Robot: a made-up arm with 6 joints.
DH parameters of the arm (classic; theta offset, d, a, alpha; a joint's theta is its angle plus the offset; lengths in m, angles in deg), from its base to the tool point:
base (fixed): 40.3 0 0.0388 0
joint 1: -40.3 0.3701 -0.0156 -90
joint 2: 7.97 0 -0.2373 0
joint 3: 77.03 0.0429 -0.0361 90
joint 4: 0 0.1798 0.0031 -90
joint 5: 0 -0.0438 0.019 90
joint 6: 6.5 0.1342 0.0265 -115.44
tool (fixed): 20.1 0.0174 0 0
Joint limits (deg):
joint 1: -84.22..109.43
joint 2: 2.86..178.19
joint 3: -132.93..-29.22
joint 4: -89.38..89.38
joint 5: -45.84..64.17
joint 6: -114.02..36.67
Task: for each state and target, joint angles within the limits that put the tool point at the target. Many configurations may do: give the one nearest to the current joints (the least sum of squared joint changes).
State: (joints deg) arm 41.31 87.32 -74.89 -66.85 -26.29 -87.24
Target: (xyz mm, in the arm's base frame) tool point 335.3 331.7 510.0
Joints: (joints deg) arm 40.25 113.82 -79.03 -67.90 -27.22 -87.46
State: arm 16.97 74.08 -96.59 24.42 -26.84 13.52
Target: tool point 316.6 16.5 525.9
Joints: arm -6.94 81.76 -57.77 25.20 -16.27 9.44
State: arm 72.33 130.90 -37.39 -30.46 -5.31 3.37
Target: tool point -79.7 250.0 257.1
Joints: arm 109.43 121.59 -37.97 -33.90 -21.12 10.01
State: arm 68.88 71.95 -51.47 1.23 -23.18 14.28
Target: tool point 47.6 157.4 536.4
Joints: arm 72.06 38.39 -30.35 2.16 -7.83 12.82
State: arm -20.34 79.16 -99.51 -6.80 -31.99 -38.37
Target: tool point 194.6 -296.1 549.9
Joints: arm -62.26 97.33 -77.11 -3.54 -21.10 -41.62
